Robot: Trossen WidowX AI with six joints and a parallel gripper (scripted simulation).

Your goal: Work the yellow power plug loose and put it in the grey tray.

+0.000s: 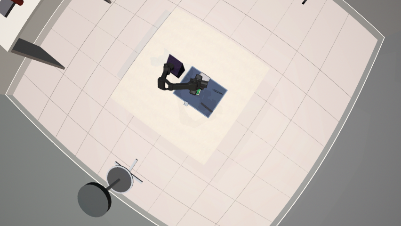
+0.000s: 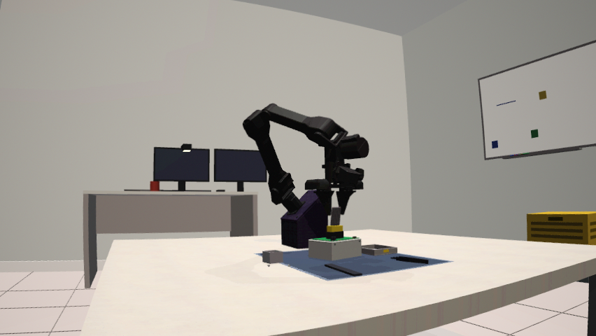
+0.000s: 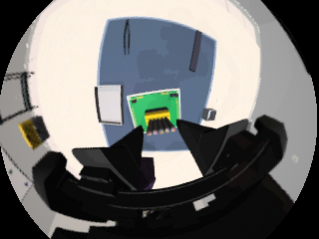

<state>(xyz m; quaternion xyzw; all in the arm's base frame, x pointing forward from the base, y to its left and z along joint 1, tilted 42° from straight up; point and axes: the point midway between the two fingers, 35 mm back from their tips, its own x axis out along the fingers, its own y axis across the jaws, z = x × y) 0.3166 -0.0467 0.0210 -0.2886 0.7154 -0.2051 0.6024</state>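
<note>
My gripper tip is now 30 mm above the yellow power plug. The rest, counted from my gripper tip: grey tray (10 mm ahead, 140 mm to the left, 120 mm below); blue mat (50 mm ahead, 10 mm to the right, 120 mm below).
</note>
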